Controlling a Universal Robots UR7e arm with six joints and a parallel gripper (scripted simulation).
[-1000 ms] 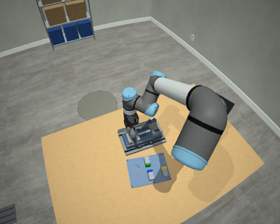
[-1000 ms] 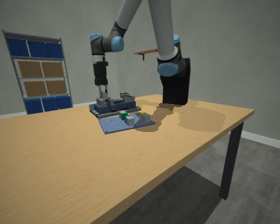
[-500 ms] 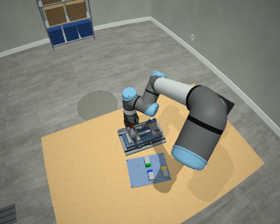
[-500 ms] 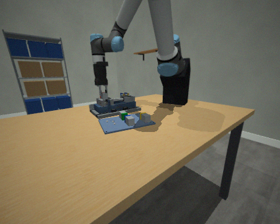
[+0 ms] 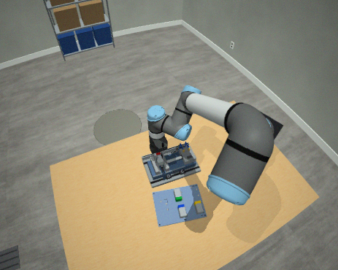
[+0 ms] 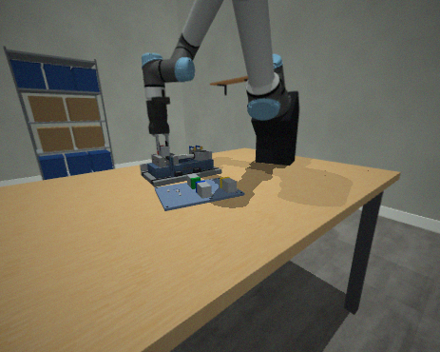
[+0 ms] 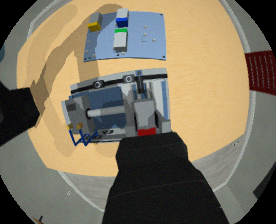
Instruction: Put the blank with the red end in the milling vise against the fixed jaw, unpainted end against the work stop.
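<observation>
Now: hand 20 mm above the red-ended blank. Also, from my hand: green-ended blank 180 mm to the left, 110 mm below, 80 mm behind; then milling vise 90 mm below, 70 mm behind, 10 mm to the right; then plate 230 mm to the left, 130 mm below, 80 mm behind.
</observation>
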